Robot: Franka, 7 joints.
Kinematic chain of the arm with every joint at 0, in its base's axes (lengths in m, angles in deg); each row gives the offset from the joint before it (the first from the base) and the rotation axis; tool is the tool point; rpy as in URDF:
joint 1: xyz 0 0 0.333 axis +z
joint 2: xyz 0 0 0 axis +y
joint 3: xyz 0 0 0.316 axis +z
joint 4: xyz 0.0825 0 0 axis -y
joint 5: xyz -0.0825 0 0.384 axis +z
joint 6: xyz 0 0 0 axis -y
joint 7: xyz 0.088 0 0 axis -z
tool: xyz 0 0 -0.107 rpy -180 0 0
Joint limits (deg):
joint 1: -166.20..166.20
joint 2: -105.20..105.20
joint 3: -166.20..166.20
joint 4: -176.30..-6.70
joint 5: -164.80..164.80
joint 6: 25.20..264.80
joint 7: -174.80..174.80
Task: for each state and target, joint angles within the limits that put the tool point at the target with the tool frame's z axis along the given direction. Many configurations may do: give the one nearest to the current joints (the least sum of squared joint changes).
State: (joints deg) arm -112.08 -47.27 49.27 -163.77 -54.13 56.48 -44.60
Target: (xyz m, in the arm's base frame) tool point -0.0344 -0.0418 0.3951 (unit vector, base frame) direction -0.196 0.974 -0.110
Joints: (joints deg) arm -94.15 -68.11 11.51 -176.30 -20.72 28.57 -44.60
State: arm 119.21 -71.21 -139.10 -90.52 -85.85 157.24 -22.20
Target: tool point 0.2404 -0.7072 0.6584 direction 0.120 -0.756 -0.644
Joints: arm 78.60 -39.32 -125.06 -55.82 -53.51 127.86 -22.20
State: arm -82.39 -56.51 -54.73 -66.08 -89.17 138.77 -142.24
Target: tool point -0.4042 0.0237 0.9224 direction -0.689 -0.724 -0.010
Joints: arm -66.82 -68.51 -34.68 -90.17 -61.47 129.43 -142.24
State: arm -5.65 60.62 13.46 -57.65 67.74 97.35 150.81
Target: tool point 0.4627 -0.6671 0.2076 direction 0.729 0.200 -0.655
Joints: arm -53.27 68.88 -11.81 -45.77 66.12 114.18 150.81
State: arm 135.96 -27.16 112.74 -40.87 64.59 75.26 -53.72
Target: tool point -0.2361 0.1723 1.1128 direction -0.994 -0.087 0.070
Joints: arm 91.70 8.19 65.89 -20.67 30.21 111.61 -53.72
